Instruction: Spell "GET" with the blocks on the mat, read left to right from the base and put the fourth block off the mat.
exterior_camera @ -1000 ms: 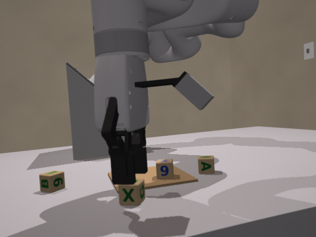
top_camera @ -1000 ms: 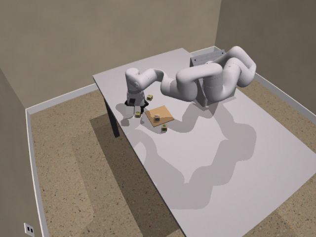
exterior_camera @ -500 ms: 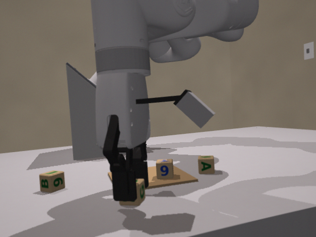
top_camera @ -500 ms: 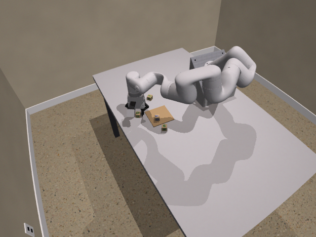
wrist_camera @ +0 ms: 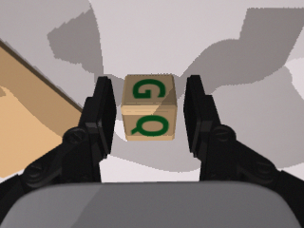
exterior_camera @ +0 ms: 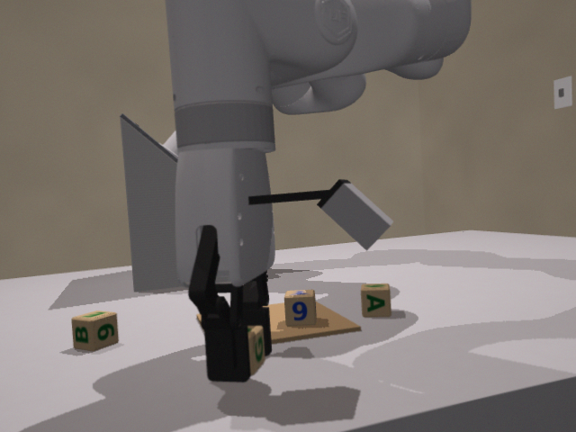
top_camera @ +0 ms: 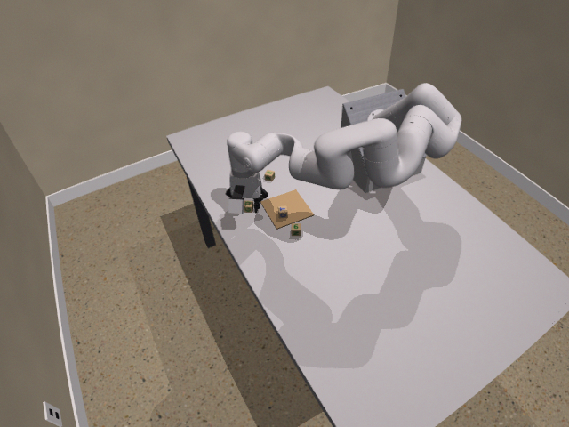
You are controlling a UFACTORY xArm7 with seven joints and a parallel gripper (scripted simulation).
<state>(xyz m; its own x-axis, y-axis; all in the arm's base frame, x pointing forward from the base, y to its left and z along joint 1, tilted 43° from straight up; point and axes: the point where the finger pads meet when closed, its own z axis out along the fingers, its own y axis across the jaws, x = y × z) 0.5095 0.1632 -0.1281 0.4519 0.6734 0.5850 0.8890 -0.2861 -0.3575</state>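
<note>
My gripper is now right at the wooden block. From my hand the other things lie so: tan mat 12 cm behind, 5 cm to the left, 2 cm below.
</note>
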